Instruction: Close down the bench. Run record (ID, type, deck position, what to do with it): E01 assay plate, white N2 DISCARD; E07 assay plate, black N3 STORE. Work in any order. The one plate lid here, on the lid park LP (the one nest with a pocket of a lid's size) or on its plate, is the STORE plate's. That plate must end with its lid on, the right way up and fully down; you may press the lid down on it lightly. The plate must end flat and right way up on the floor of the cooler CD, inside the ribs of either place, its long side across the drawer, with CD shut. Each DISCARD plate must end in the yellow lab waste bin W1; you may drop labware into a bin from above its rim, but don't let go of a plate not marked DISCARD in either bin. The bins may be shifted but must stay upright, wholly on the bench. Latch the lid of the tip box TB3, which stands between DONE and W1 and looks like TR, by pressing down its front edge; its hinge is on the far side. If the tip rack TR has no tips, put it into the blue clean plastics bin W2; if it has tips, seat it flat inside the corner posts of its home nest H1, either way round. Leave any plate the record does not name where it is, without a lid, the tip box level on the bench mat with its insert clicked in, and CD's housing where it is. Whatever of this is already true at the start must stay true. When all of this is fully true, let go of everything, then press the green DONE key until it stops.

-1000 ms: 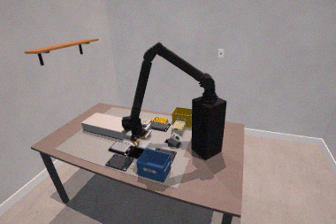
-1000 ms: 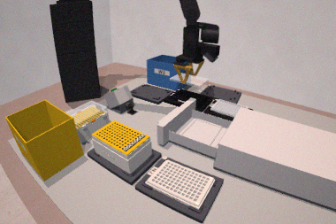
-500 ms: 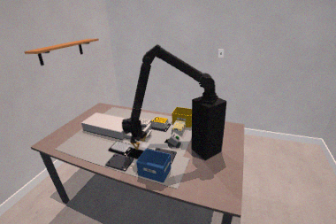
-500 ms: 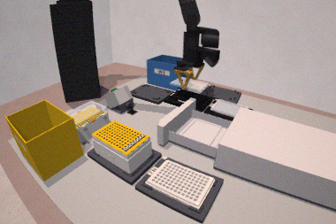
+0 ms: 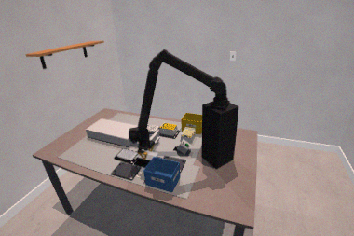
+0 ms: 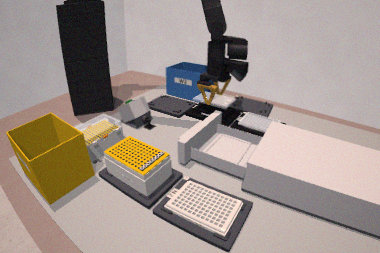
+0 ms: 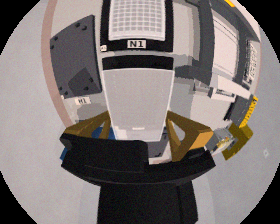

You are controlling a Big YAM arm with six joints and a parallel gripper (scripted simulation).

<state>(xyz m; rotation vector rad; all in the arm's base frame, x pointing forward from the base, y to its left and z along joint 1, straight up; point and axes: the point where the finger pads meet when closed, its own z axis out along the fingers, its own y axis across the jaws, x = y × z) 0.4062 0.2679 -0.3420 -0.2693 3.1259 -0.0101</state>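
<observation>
Right now my hand is 40 mm above the black plate. From my hand the other things lie so: dark lid park nest: 160 mm behind, 60 mm to the right, 60 mm below; then black slab: 60 mm below; then plate lid: right at my hand.
</observation>
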